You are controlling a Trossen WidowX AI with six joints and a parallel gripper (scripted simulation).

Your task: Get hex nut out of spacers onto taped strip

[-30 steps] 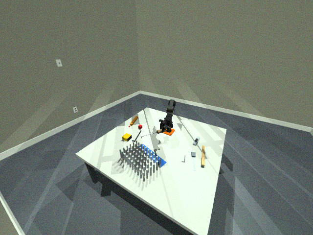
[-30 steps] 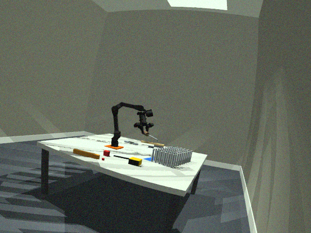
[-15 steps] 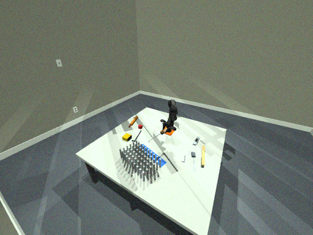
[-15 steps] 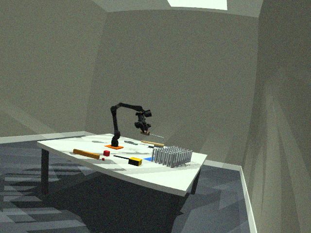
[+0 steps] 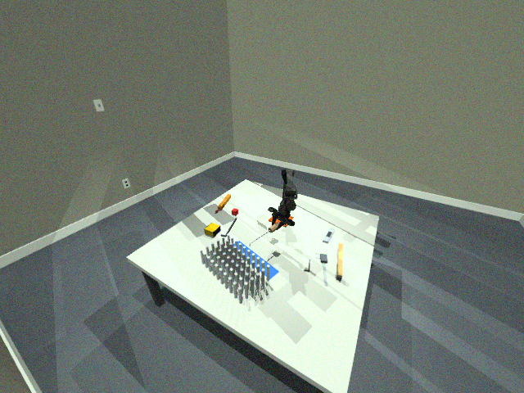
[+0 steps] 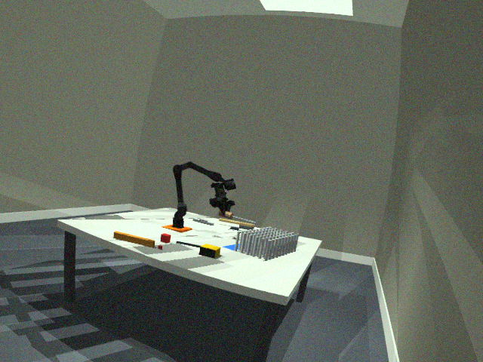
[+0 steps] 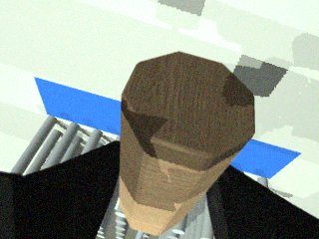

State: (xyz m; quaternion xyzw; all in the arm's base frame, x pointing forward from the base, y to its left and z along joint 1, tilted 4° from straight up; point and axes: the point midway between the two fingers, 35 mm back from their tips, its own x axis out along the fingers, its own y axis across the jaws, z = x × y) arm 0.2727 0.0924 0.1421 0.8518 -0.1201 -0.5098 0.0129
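My gripper tip is now 170 mm short of the blue taped strip, 40 mm to the left of it and 140 mm above it. The rest, counted from my gripper tip: red cube 130 mm behind, 440 mm to the right, 120 mm below; orange bar 210 mm behind, 620 mm to the right, 130 mm below; grey clip 290 mm behind, 280 mm to the left, 130 mm below.
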